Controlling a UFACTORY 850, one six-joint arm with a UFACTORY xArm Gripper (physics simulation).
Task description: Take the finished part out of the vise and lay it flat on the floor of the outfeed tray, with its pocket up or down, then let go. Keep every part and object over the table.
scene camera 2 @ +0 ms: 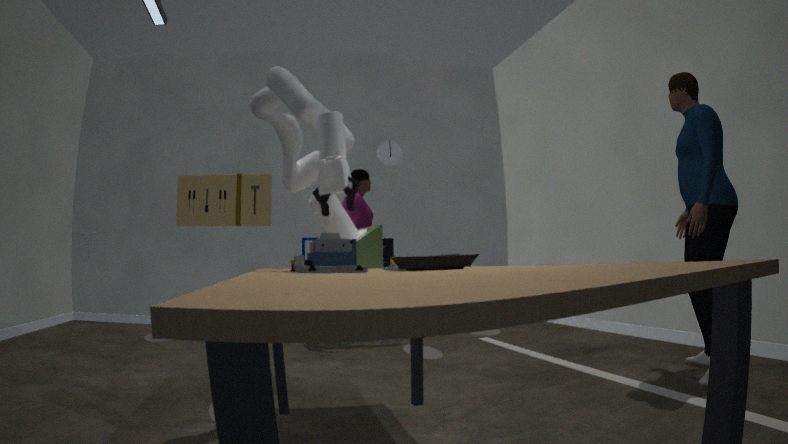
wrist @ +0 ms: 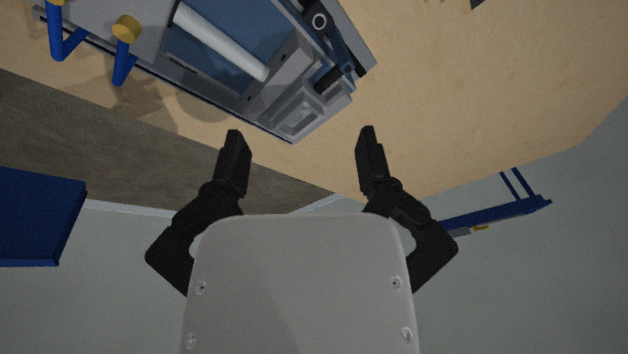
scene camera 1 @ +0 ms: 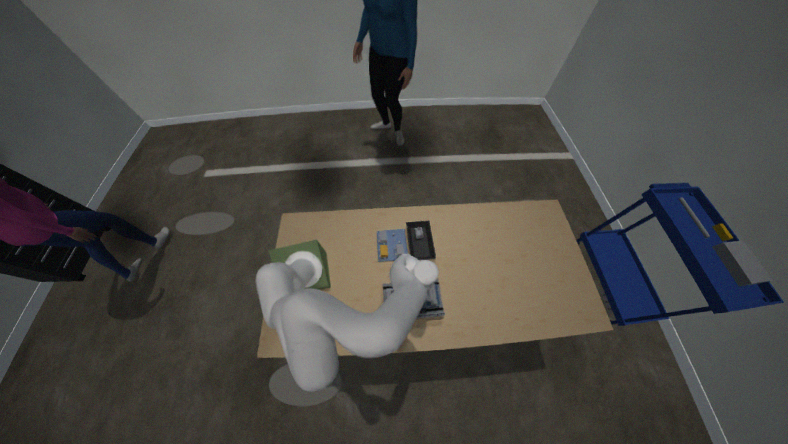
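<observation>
The vise point(scene camera 1: 433, 309) point(scene camera 2: 330, 258) point(wrist: 272, 80) is grey and blue and stands near the table's long edge, partly under the arm in scene camera 1. A grey block with a rectangular pocket point(wrist: 300, 117), apparently the finished part, sits upright at the vise's end beside a jaw, its pocket facing up. The black outfeed tray point(scene camera 1: 420, 249) point(scene camera 2: 435, 262) lies farther across the table, with a small grey part point(scene camera 1: 419, 232) inside. My gripper point(scene camera 2: 338, 208) point(wrist: 302, 139) is open and empty, above the vise with its fingers pointing down. The arm hides it in scene camera 1.
A blue board point(scene camera 1: 398, 238) with grey and yellow pieces lies beside the tray. Blue handles with yellow knobs point(wrist: 126, 28) rise at the vise's other end. A green block point(scene camera 1: 323, 263) point(scene camera 2: 372, 250) stands by the arm's base. A blue cart point(scene camera 1: 623, 275) stands past the table's end. Two people stand nearby.
</observation>
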